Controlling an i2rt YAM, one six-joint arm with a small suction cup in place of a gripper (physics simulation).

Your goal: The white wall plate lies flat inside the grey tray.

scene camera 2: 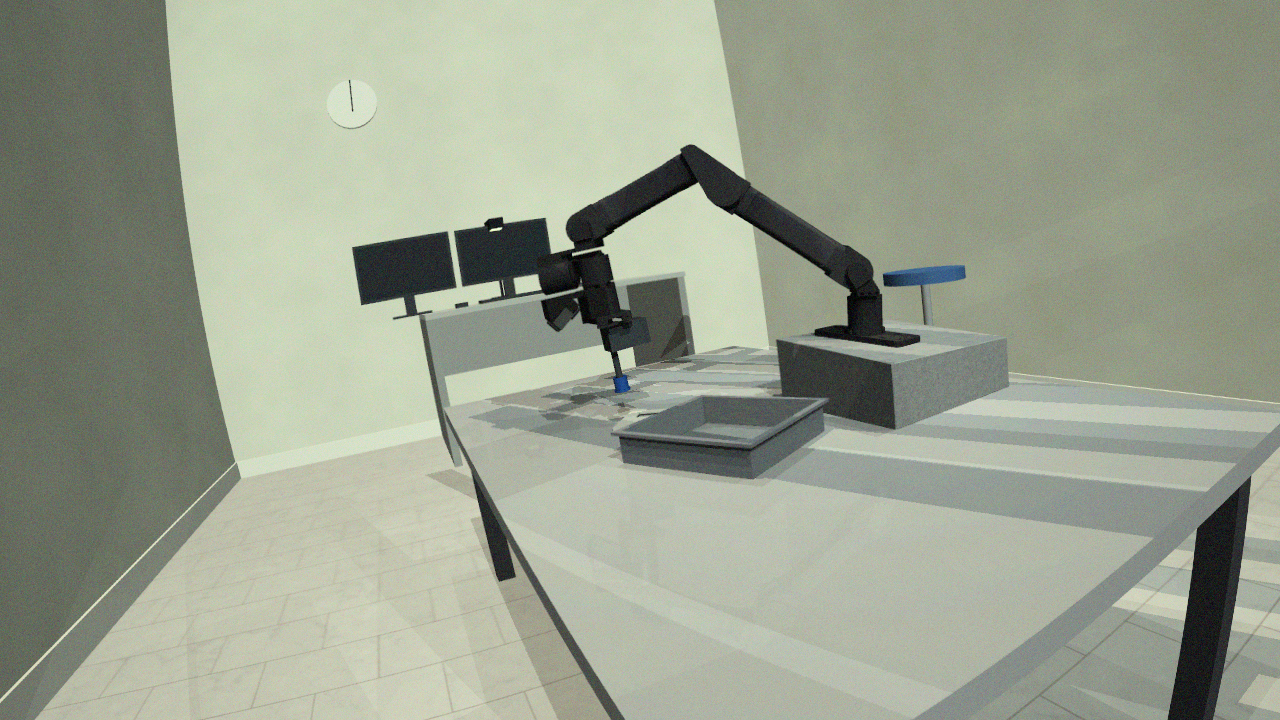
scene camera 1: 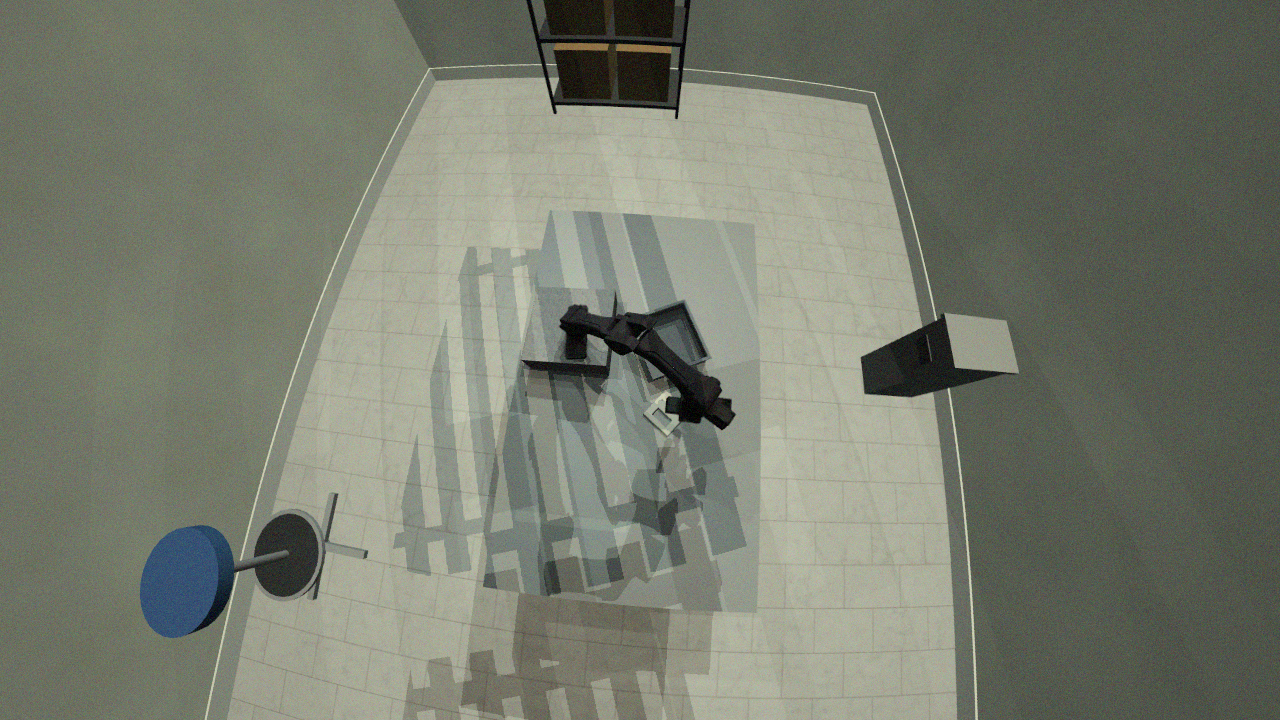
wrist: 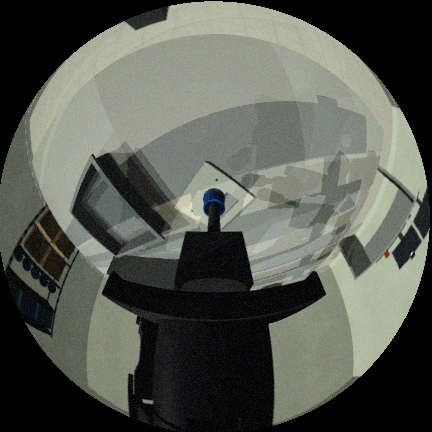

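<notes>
The white wall plate (wrist: 200, 179) (scene camera 1: 659, 416) lies flat on the table, outside the grey tray (wrist: 86, 189) (scene camera 2: 720, 445) (scene camera 1: 689, 313) and beside its near wall. My suction cup (wrist: 213, 198) (scene camera 2: 619, 385) is blue and points straight down over the middle of the plate, at or just above its face. I cannot tell whether it touches. Nothing hangs from the cup. The tray is empty. In scene camera 2 the plate is too thin to make out under the cup.
The arm stands on a grey block (scene camera 2: 895, 380) behind the tray. A desk with two monitors (scene camera 2: 452, 259) stands past the table's far end. A blue stool (scene camera 1: 183, 580), a shelf rack (scene camera 1: 542, 53) and a grey box (scene camera 1: 970, 345) stand on the floor.
</notes>
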